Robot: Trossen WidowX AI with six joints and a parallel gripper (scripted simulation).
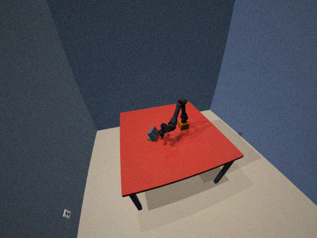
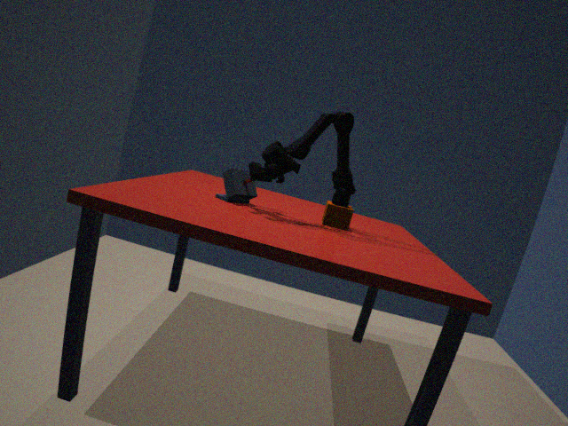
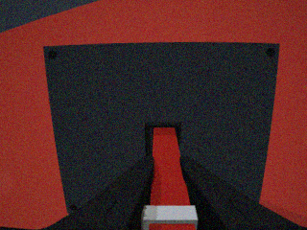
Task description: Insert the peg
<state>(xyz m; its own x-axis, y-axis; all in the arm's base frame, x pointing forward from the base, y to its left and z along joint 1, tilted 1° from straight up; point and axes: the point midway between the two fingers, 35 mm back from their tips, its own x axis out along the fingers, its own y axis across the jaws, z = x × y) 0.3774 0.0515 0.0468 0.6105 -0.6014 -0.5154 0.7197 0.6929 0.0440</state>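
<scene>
Now: gripper tip 2 cm to the left of the hole, 2 cm short of it and 2 cm above it. Round my gripper tip: sloped panel (4 cm to the right, 4 cm below, 4 cm ahead); red peg (1 cm to the left, 1 cm behind, 1 cm above).
</scene>
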